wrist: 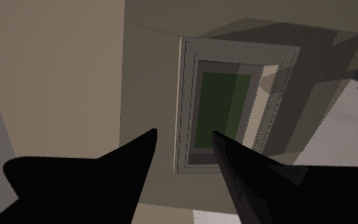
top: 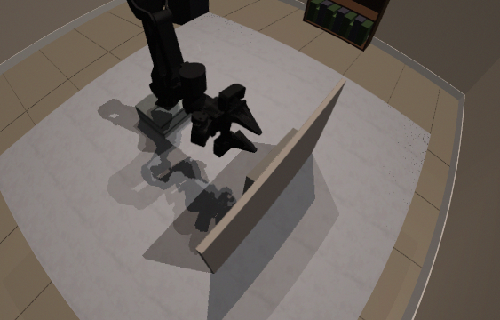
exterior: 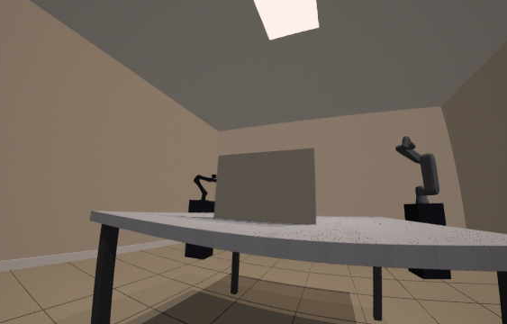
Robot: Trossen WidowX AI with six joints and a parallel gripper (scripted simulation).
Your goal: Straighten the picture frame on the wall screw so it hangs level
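Now: gripper tip 60 mm short of the picture frame, 20 mm to the left of it and 60 mm above it. From my gripper tip the other things lie so: wall panel: 60 mm ahead, 20 mm to the right, 70 mm below.
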